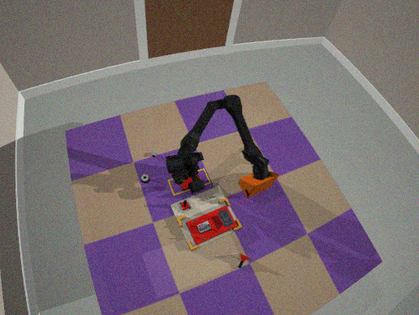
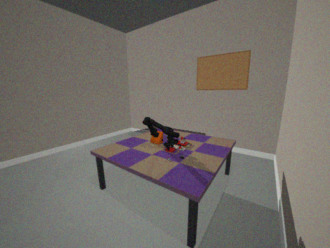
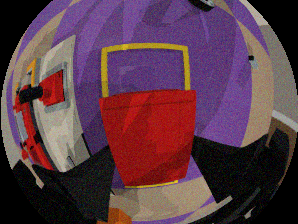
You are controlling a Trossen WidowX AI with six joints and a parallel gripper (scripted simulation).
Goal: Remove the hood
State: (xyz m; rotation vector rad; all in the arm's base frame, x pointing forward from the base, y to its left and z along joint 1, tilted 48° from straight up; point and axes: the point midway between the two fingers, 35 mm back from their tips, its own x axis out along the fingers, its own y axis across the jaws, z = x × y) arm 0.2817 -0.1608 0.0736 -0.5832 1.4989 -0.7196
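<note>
The red hood is right at my gripper tip. Also, from my gripper tip: small grey wheel 19 cm ahead, 10 cm to the right; cream base plate 20 cm to the left, 2 cm ahead.
</note>
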